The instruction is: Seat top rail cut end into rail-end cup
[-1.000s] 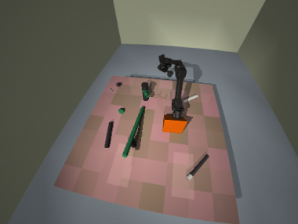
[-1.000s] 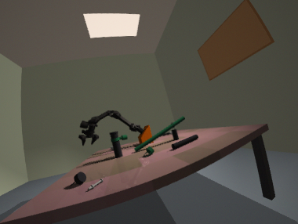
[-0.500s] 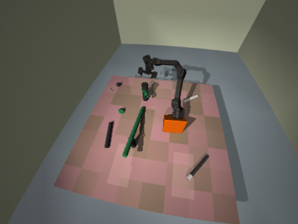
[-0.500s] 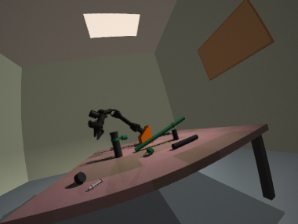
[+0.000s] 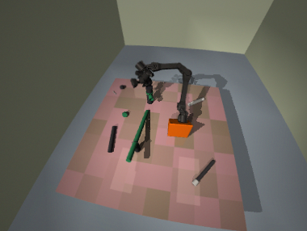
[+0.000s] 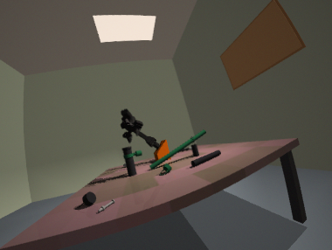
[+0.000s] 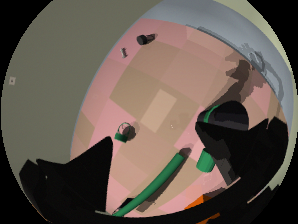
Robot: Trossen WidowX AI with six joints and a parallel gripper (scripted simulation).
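The green rail-end cup lies 110 mm behind my gripper tip, 10 mm to the left of it and 100 mm below it. Round my gripper tip: grey bolt (320 mm ahead, 180 mm to the right, 240 mm below); white rod (580 mm behind, 50 mm to the right, 230 mm below); dark tube (210 mm ahead, 390 mm to the left, 230 mm below).
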